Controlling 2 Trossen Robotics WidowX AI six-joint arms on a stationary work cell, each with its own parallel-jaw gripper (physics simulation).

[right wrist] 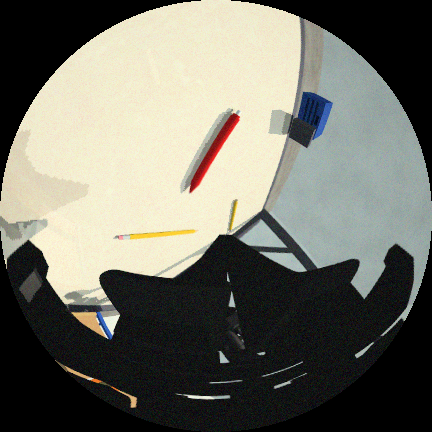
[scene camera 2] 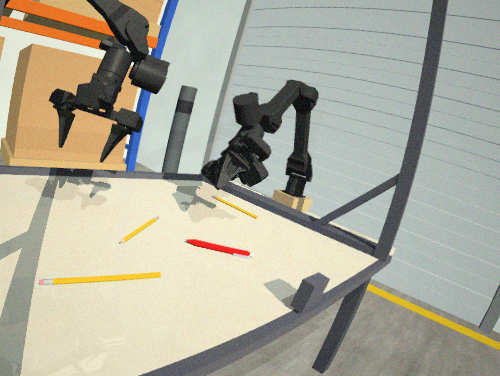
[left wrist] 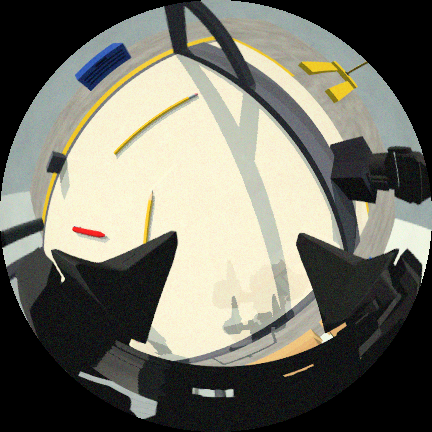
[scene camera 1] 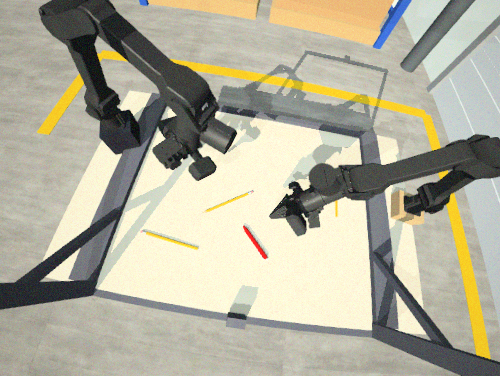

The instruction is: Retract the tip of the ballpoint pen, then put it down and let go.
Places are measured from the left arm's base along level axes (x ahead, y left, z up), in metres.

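Where they show: left gripper, fingertip midpoint: (scene camera 2: 80, 154) (left wrist: 240, 238) (scene camera 1: 185, 163); right gripper, fingertip midpoint: (right wrist: 224, 240) (scene camera 2: 217, 188) (scene camera 1: 269, 217); left arm's base, origin of the base link: (left wrist: 371, 170) (scene camera 1: 115, 122); right arm's base, origin of the base link: (scene camera 2: 293, 194) (scene camera 1: 411, 206).
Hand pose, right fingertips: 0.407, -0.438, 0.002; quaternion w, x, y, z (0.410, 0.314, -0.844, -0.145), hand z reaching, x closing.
Note:
Things, the pixels of their top centre, and the offset from my right fingertips, as dx, dy, dz.
- red ballpoint pen, middle of its top: (right wrist: 215, 156) (scene camera 2: 219, 244) (left wrist: 83, 231) (scene camera 1: 254, 242) -0.047, -0.046, -0.094
- dark block, middle of its top: (scene camera 2: 315, 277) (right wrist: 311, 138) (scene camera 1: 236, 322) (left wrist: 48, 161) -0.158, -0.237, -0.051
The red ballpoint pen (scene camera 1: 255, 242) (scene camera 2: 217, 247) (left wrist: 89, 232) (right wrist: 215, 152) lies flat on the cream table, apart from both grippers. In the right wrist view its tapered red end points down toward the fingers, and a small grey button shows at its upper end. No metal point can be made out at the tapered end. My right gripper (scene camera 1: 271, 216) (scene camera 2: 218, 188) (right wrist: 224, 240) is shut and empty, raised above the table to the upper right of the pen in scene camera 1. My left gripper (scene camera 2: 81, 154) (left wrist: 240, 238) is wide open and empty, high above the table.
Yellow pencils lie around the pen: one (scene camera 1: 230, 201) (scene camera 2: 139, 230) up and left of it in scene camera 1, one (scene camera 1: 170, 239) (scene camera 2: 100, 278) farther left, one (scene camera 1: 336, 207) (scene camera 2: 235, 207) beyond the right gripper. A dark block (scene camera 1: 236, 320) (scene camera 2: 310, 292) stands at the table's near edge.

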